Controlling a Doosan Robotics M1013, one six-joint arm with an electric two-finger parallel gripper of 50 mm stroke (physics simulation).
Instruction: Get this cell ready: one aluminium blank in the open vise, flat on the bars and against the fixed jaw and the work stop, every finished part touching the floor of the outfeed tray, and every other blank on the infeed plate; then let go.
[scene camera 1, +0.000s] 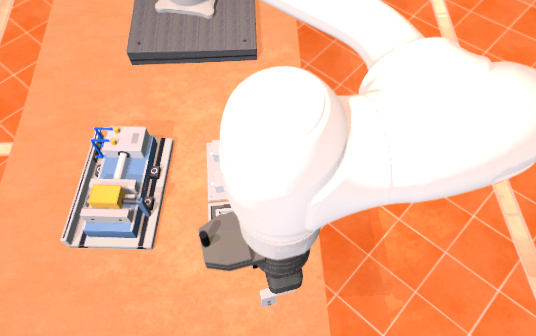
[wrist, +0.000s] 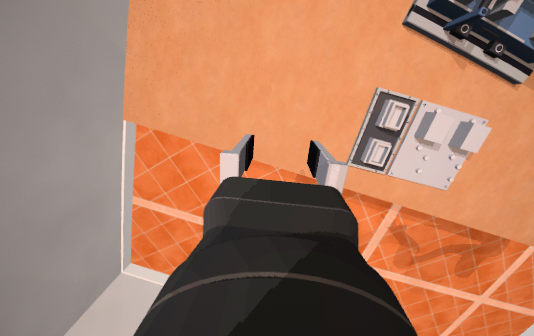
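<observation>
The vise stands at the left in the scene view and is cut off at the top right of the wrist view. A yellow block lies between its jaws; its seating cannot be told. In the wrist view, two grey blanks stand on the infeed plate. Two finished parts with pockets lie in the outfeed tray; floor contact is too small to judge. My gripper is open and empty, off the tray's side away from the infeed plate.
The white arm covers much of the plate and tray in the scene view. A dark ribbed base stands at the back. Blue tubes rise beside the vise. A grey wall fills the wrist view's left. The table edge runs beneath the gripper.
</observation>
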